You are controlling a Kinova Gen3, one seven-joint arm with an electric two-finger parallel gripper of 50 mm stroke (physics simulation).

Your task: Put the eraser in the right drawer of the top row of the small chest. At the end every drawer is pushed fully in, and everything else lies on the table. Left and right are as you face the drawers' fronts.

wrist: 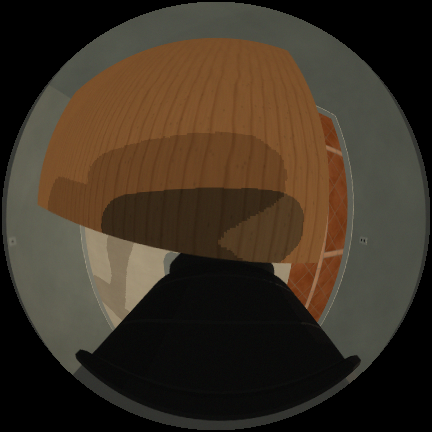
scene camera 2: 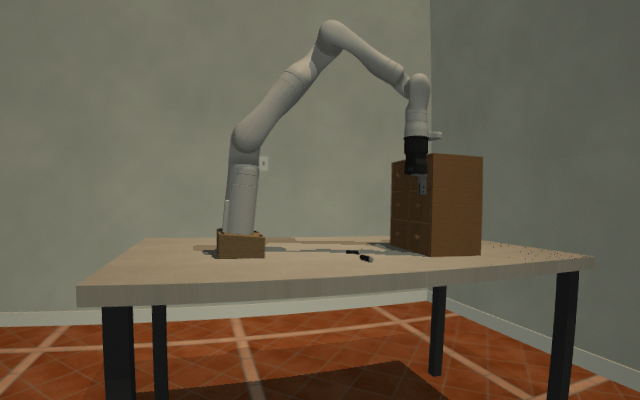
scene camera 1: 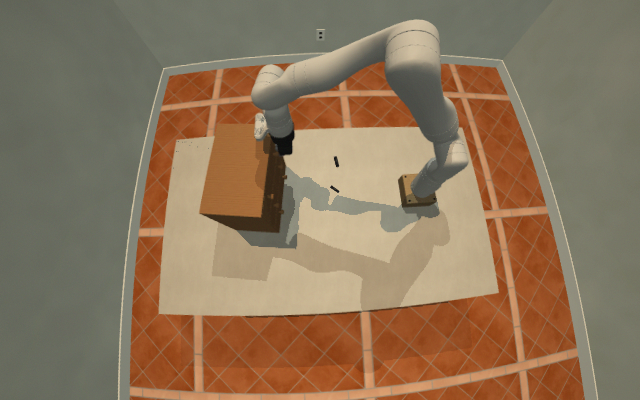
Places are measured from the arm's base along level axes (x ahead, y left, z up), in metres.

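Where they show: gripper, fingertip midpoint: point(scene camera 2: 421, 194) point(scene camera 1: 281, 154); arm's base, origin of the base link: point(scene camera 2: 237, 232) point(scene camera 1: 421, 187).
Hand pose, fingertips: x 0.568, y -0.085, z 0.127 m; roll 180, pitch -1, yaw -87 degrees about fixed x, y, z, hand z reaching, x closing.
Things, the pixels of their top centre, and the offset from my fingertips. "pt": a spot on its surface instead. Level surfaces: height alone.
- small chest, middle of its top: point(wrist: 100, 100) point(scene camera 1: 236, 166) point(scene camera 2: 433, 160) dx +0.114, dy +0.104, dz +0.130 m
- top row's right drawer, surface spot: point(scene camera 2: 413, 184) pt dx +0.018, dy +0.081, dz +0.037 m
- table, its level: dz -0.195 m
The small chest point(scene camera 1: 235, 175) point(scene camera 2: 457, 205) point(wrist: 200, 100) is brown wood, with its drawer fronts toward the arm's base. The drawer fronts that show look flush. The top row's right drawer point(scene camera 2: 413, 184) is partly hidden behind the gripper. My gripper point(scene camera 2: 423, 191) is shut and points down, close in front of that drawer, with its tips below the chest's top. Nothing shows between the fingers in the scene camera 2 view; in the wrist view they are hidden. No object that I can make out as the eraser shows, and the insides of the drawers are hidden.
One small dark cylinder point(scene camera 1: 336, 161) point(scene camera 2: 366, 258) and another small dark cylinder point(scene camera 1: 334, 189) point(scene camera 2: 352, 252) lie on the table point(scene camera 1: 320, 295) point(scene camera 2: 250, 277) between the chest and the arm's base block point(scene camera 1: 409, 198) point(scene camera 2: 241, 247). Small knobs stick out from the chest's front.
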